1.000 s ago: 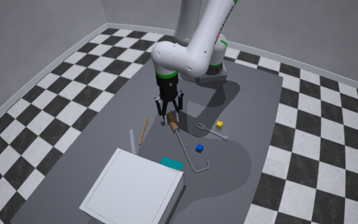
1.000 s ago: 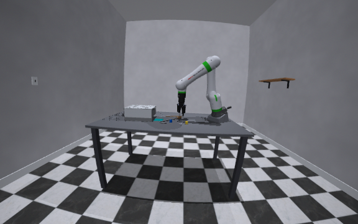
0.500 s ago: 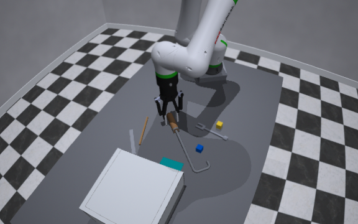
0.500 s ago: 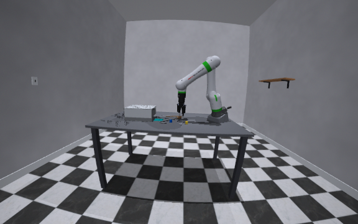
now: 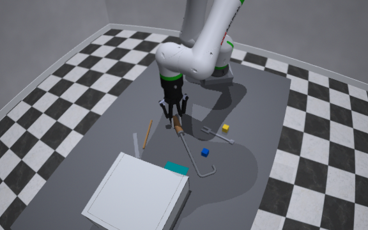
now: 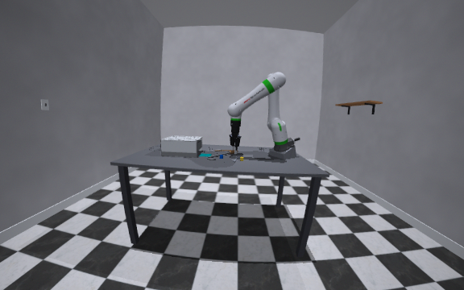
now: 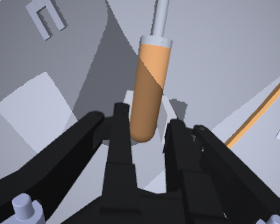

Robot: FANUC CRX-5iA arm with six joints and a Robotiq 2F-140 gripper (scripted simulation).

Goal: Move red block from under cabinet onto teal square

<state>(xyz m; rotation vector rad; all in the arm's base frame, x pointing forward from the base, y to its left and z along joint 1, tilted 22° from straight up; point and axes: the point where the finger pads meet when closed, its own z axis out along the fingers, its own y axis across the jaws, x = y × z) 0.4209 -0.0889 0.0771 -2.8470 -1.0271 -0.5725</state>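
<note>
Now: hand 100 mm to the left of the thin wooden stick, 100 mm short of it and 30 mm above it. Also, from my hand: blue cube 190 mm to the left, 120 mm ahead, 20 mm below; hook tool 120 mm to the left, 80 mm ahead, 20 mm below; grey fork-ended tool 210 mm to the left, 30 mm below.
</note>
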